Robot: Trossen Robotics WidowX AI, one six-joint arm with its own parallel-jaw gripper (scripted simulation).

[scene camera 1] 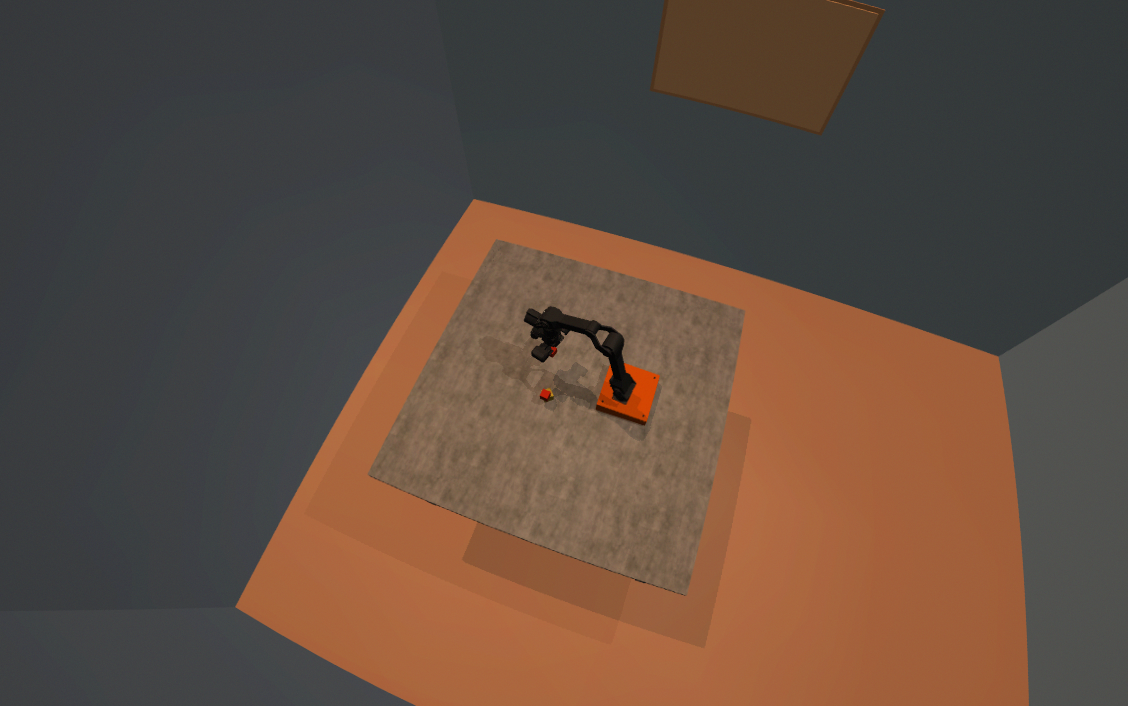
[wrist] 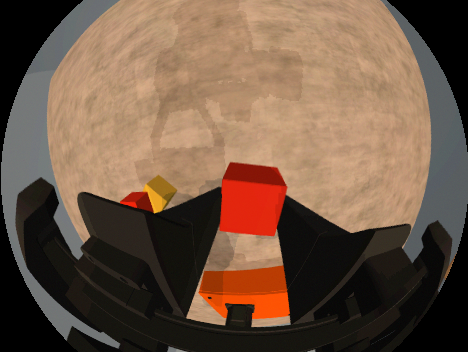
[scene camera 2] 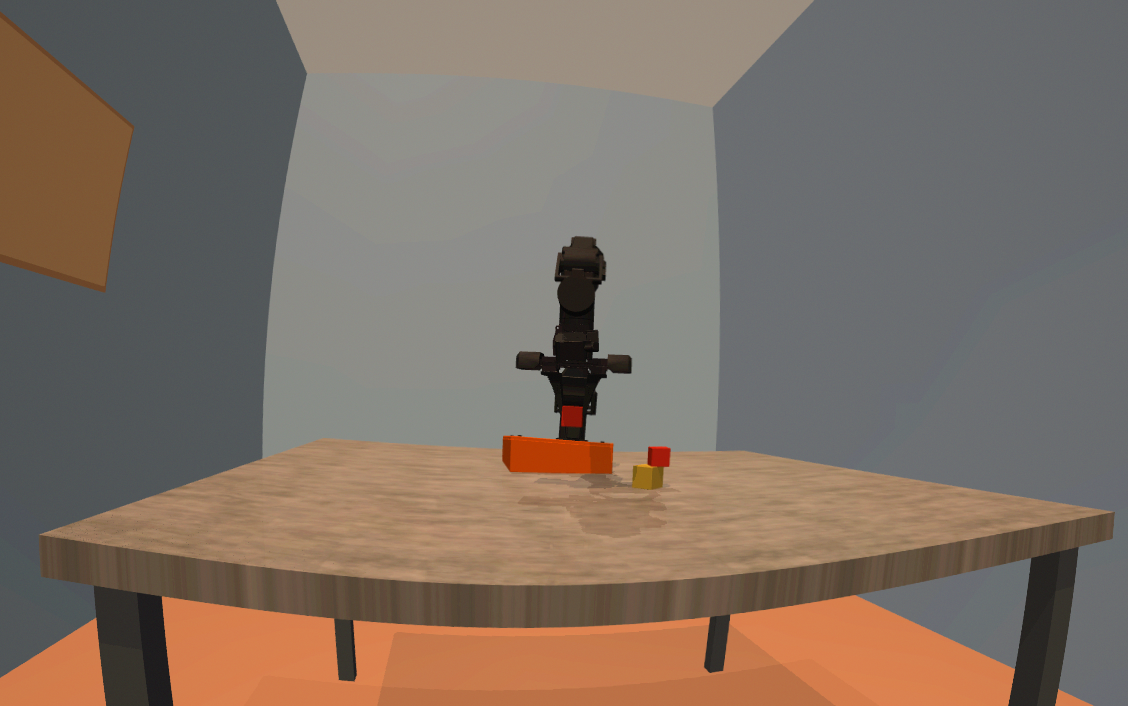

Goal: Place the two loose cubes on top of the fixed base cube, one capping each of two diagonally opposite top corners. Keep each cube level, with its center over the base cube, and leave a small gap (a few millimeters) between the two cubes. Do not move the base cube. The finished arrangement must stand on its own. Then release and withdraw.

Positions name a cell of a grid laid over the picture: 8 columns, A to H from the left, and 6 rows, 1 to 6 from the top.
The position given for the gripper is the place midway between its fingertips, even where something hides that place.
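Note:
There's a yellow cube (scene camera 2: E5), which you also get in the wrist view (wrist: C4). The gripper (scene camera 2: E4), also there in the wrist view (wrist: E4), is holding a red cube (wrist: E4).

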